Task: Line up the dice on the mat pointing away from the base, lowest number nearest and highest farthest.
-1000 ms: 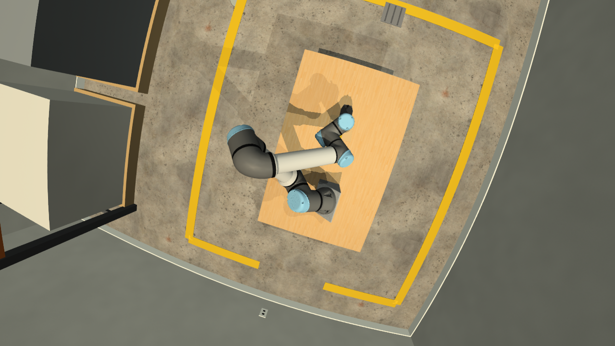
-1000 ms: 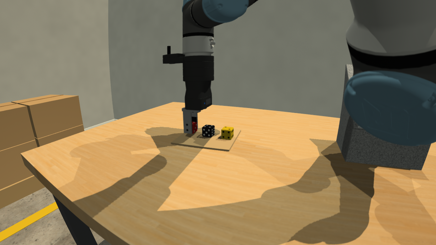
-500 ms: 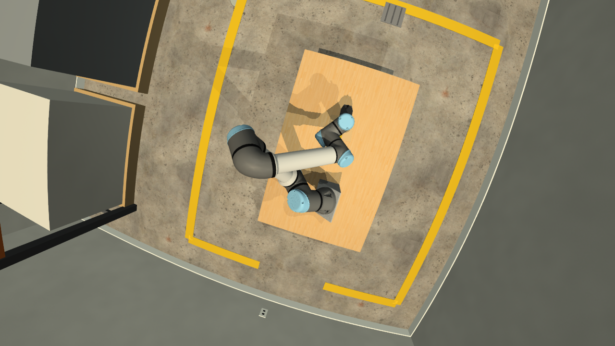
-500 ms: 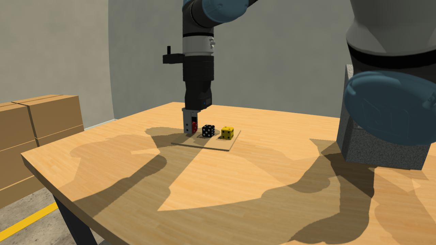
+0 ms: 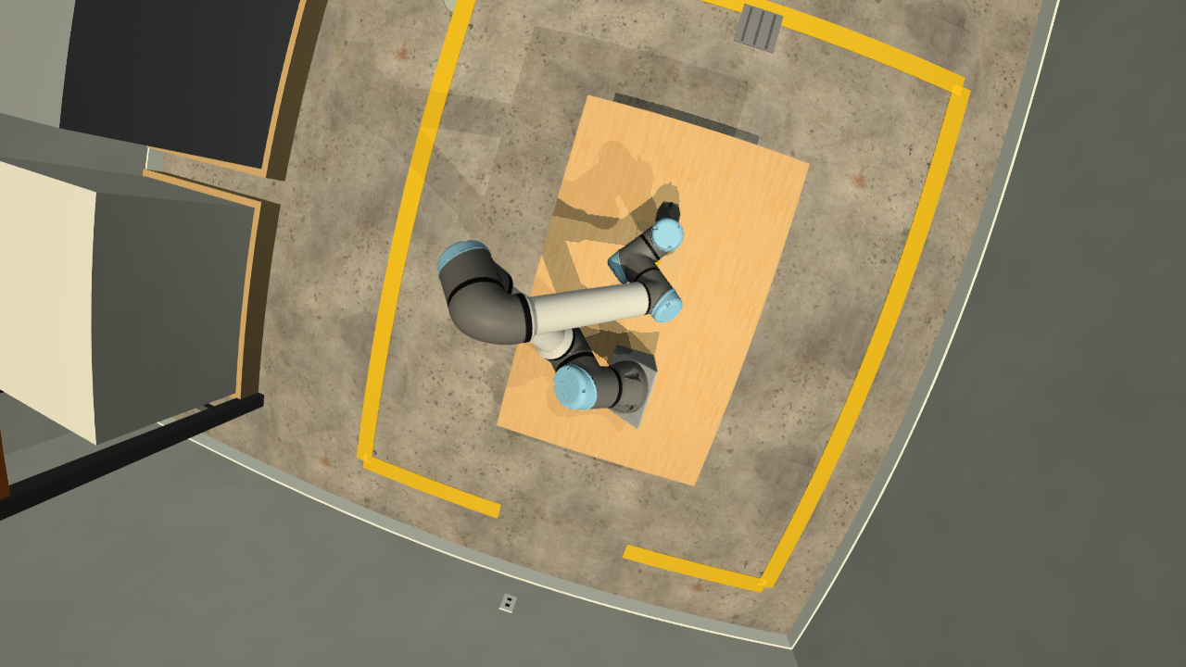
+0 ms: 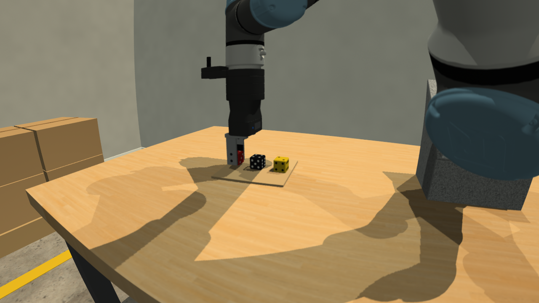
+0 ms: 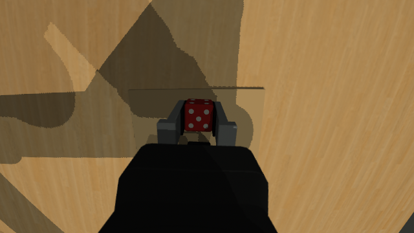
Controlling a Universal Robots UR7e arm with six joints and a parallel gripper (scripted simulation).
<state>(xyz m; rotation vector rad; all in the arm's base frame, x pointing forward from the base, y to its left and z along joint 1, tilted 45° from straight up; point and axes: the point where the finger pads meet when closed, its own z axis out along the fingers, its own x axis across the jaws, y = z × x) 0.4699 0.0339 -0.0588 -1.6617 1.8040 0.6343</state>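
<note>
The red die lies 1 cm below my hand. Also, from my hand: tan mat: 5 cm behind, 3 cm below; black die: 5 cm behind, 1 cm below; yellow die: 10 cm behind, 1 cm below.
</note>
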